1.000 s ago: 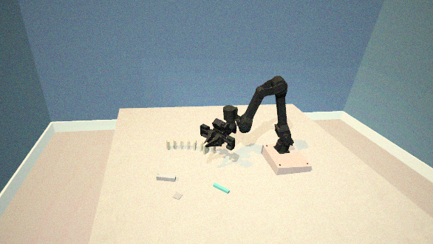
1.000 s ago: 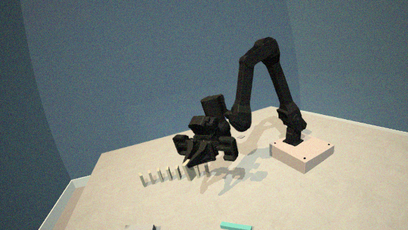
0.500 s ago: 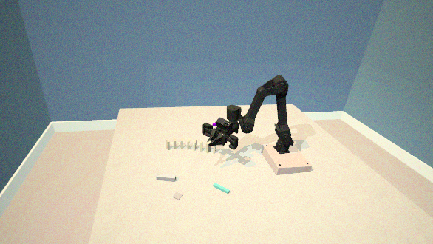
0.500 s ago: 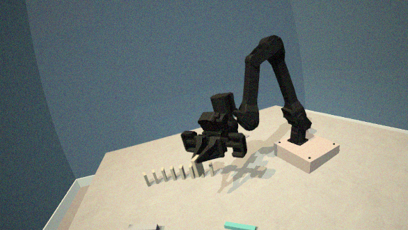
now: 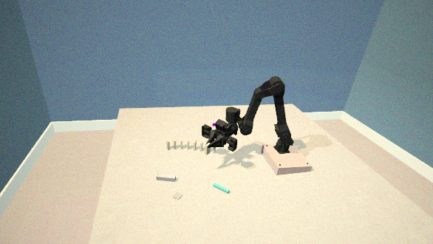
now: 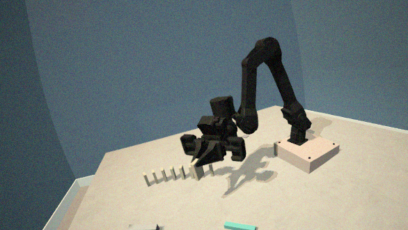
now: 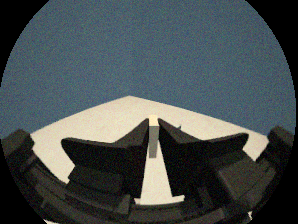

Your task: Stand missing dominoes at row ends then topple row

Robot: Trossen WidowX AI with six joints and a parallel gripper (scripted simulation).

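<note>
The grey block lies 180 mm ahead of my gripper tip, 10 mm to the right of it and 140 mm below it. The rest, counted from my gripper tip: purple bar (240 mm behind, 400 mm to the right, 140 mm below); then teal bar (30 mm behind, 120 mm to the left, 140 mm below).
</note>
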